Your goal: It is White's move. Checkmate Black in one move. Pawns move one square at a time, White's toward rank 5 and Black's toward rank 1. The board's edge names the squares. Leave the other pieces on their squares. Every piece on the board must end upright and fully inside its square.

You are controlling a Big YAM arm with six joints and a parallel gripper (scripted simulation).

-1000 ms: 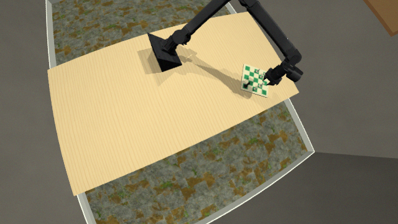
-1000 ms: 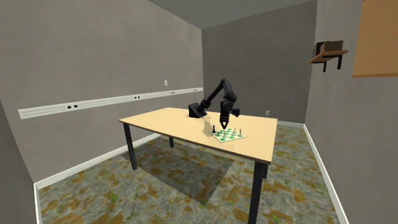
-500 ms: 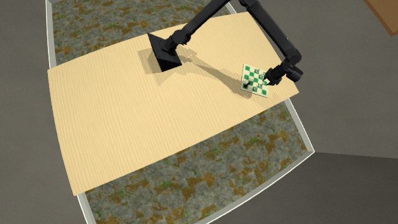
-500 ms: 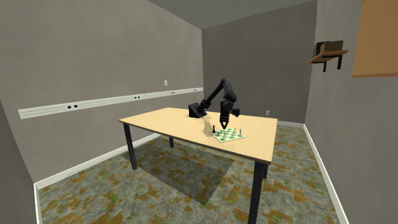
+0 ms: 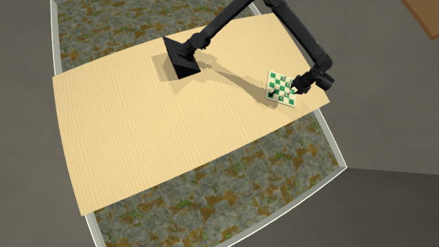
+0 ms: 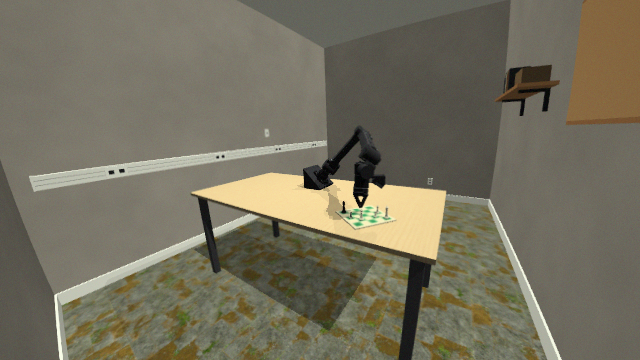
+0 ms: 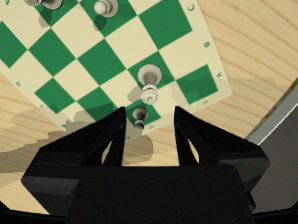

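Now: hand 50 mm above the white piece. Round my hand: black piece 110 mm to the right, 40 mm below, 30 mm behind; chessboard 80 mm below, 50 mm behind, 10 mm to the right.
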